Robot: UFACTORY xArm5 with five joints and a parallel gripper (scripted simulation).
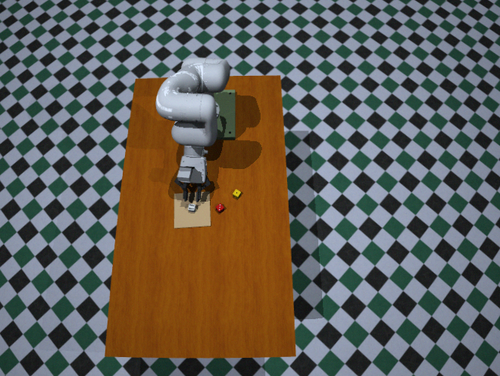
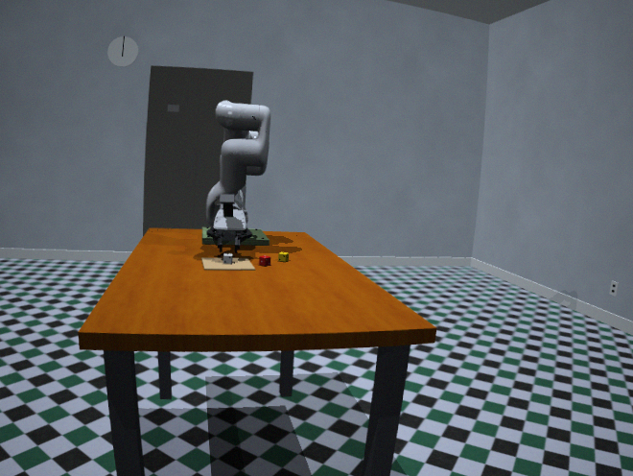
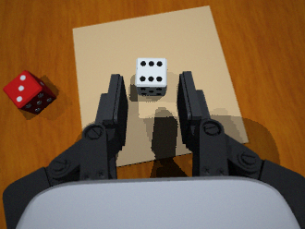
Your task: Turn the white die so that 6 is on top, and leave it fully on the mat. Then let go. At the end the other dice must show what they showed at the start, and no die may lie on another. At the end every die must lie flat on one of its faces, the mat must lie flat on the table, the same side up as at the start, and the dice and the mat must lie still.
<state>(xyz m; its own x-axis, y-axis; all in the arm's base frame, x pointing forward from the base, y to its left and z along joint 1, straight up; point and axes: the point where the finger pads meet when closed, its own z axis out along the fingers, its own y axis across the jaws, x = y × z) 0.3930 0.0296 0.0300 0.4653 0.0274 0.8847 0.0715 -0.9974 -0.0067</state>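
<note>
Now: the white die 4 cm ahead of my hand and 3 cm below it. Round my hand: yellow die 5 cm behind, 16 cm to the left, 4 cm below; then tan mat 4 cm ahead, 5 cm below; then red die 2 cm ahead, 11 cm to the left, 4 cm below.
</note>
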